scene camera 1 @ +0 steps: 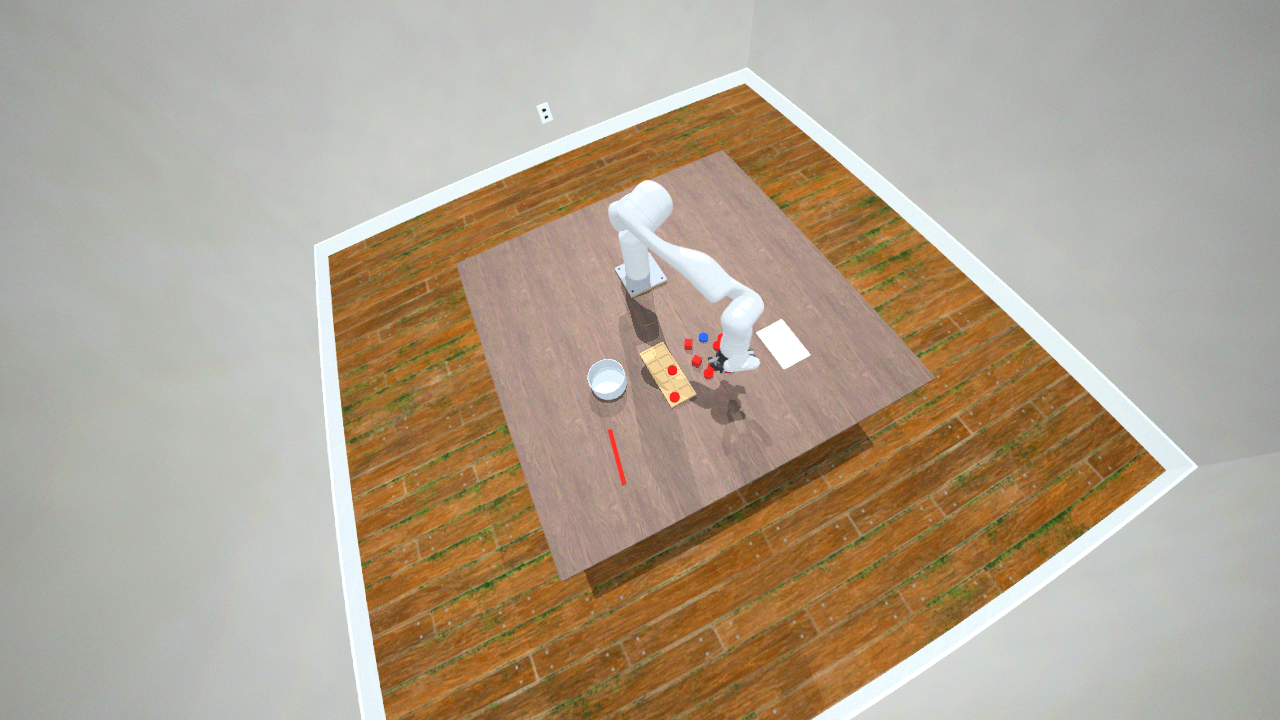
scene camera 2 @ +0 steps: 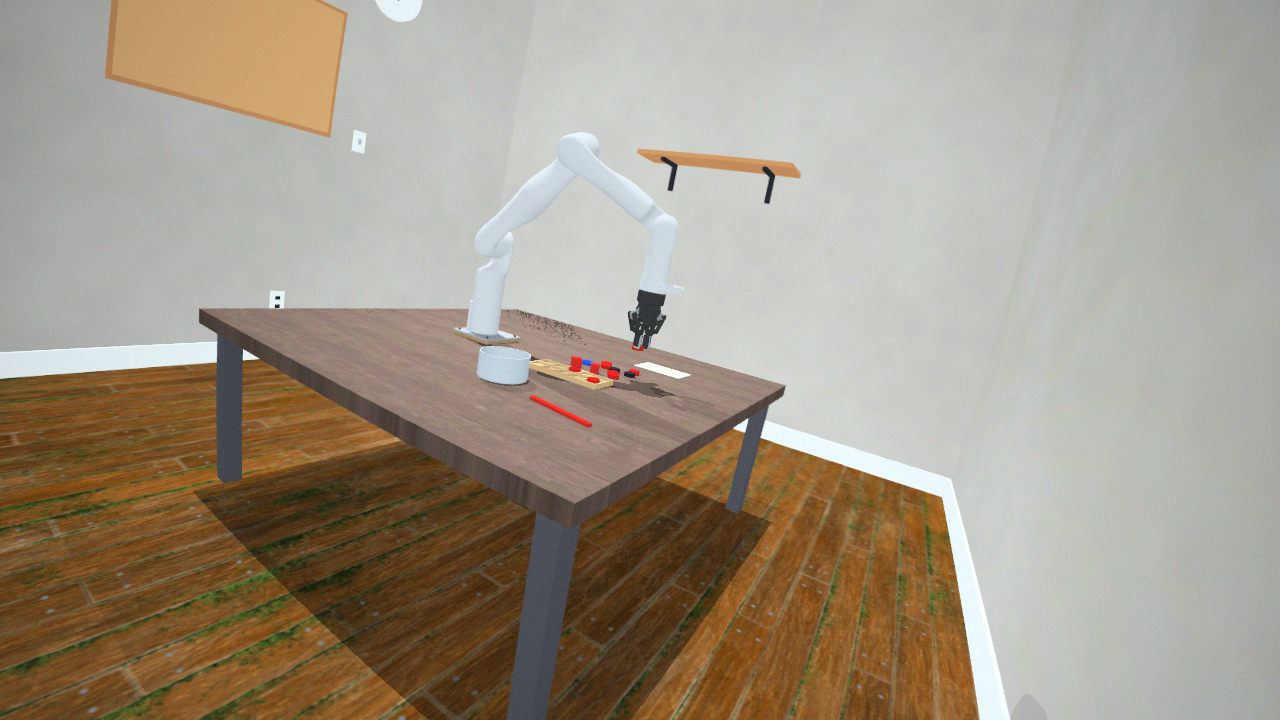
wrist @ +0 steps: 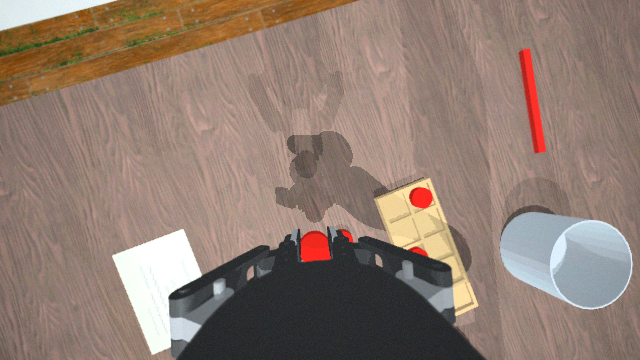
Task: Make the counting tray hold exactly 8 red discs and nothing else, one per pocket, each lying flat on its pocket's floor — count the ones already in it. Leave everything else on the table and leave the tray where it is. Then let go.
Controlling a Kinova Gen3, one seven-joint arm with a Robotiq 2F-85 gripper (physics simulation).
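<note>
The wooden counting tray (scene camera 1: 659, 365) (scene camera 2: 546, 365) (wrist: 400, 225) has two rows of pockets. One red disc (scene camera 1: 674, 396) (scene camera 2: 593, 379) (wrist: 421, 198) is in an end pocket. Another red disc (scene camera 1: 672, 369) (wrist: 417, 251) is nearer the middle, partly hidden by a finger in the wrist view. No other discs show in the visible pockets. My gripper (scene camera 1: 718, 360) (scene camera 2: 640, 343) (wrist: 314, 236) is shut on a red disc, held above the table between the tray and the white sheet. A loose red disc (scene camera 1: 708, 373) lies beside the tray; others are partly hidden by the gripper.
Red blocks (scene camera 1: 688, 343) (scene camera 1: 696, 360) and a blue piece (scene camera 1: 703, 337) lie beside the tray; dark pieces (scene camera 2: 631, 374) lie nearby. A pale bowl (scene camera 1: 606, 379) (scene camera 2: 503, 365) stands opposite. A red stick (scene camera 1: 616, 456) (scene camera 2: 560, 411) (wrist: 532, 100) and white sheet (scene camera 1: 783, 343) (scene camera 2: 661, 369) lie farther out.
</note>
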